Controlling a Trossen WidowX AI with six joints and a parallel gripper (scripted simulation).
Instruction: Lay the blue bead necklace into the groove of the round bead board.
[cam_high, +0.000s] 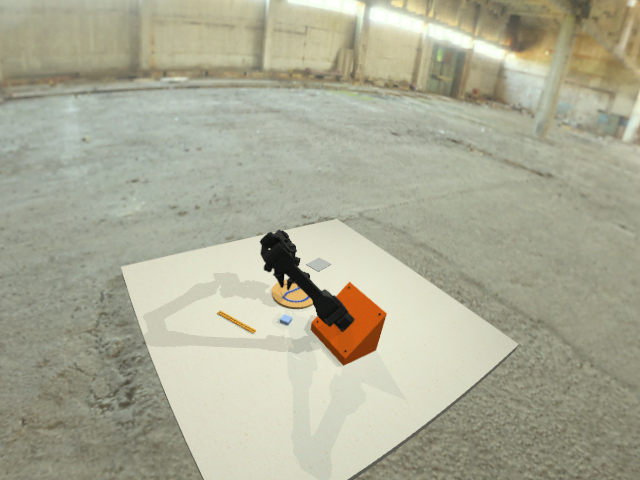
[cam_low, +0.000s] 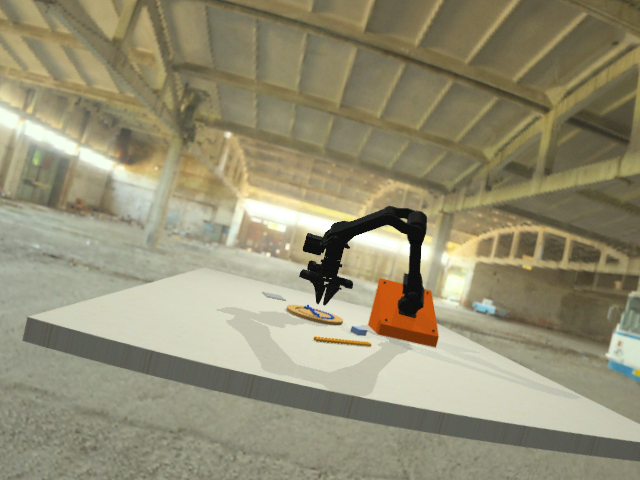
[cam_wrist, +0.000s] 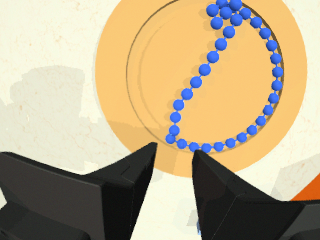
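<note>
Right now my gripper tip is 5 cm to the left of the round tan bead board, 4 cm above it and 1 cm short of it. Round my gripper tip: flat grey tile 28 cm to the right, 17 cm ahead, 5 cm below; then small light-blue block 13 cm behind, 7 cm to the left, 4 cm below.
</note>
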